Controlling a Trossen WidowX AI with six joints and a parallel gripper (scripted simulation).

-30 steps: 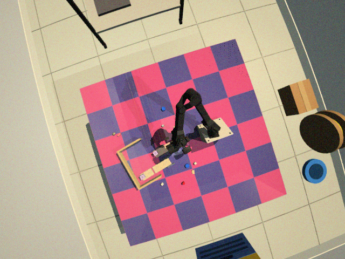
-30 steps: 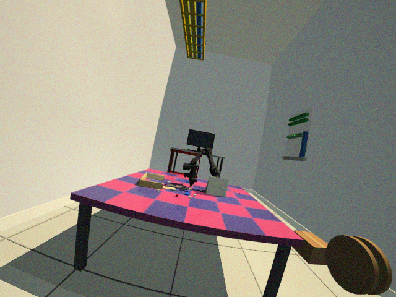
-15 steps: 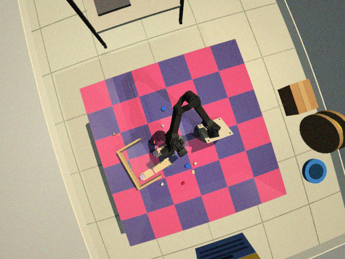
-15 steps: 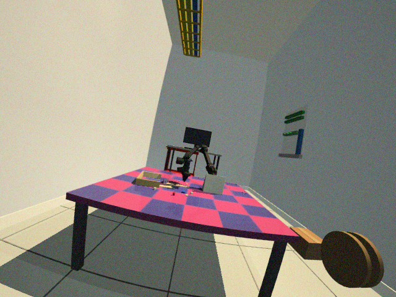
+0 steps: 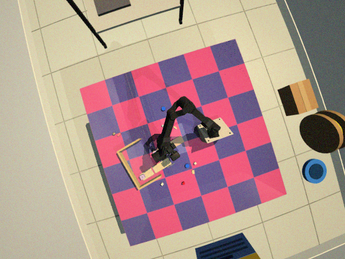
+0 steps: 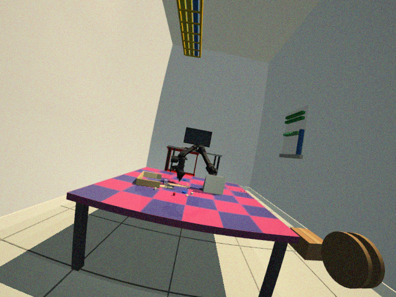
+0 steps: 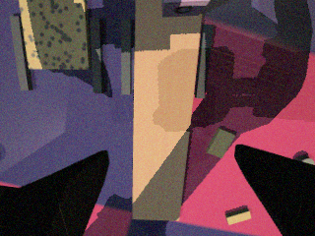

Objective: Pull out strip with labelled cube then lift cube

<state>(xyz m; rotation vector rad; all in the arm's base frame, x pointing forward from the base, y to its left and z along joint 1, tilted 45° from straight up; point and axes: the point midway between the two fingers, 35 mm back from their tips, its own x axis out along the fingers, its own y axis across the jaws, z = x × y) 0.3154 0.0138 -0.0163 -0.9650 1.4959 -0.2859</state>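
My gripper tip is now 5 cm above the strip, 1 cm to the right of it and 1 cm short of it. From my gripper tip the other things lie so: red piece: 30 cm to the left, 5 cm behind, 4 cm below.
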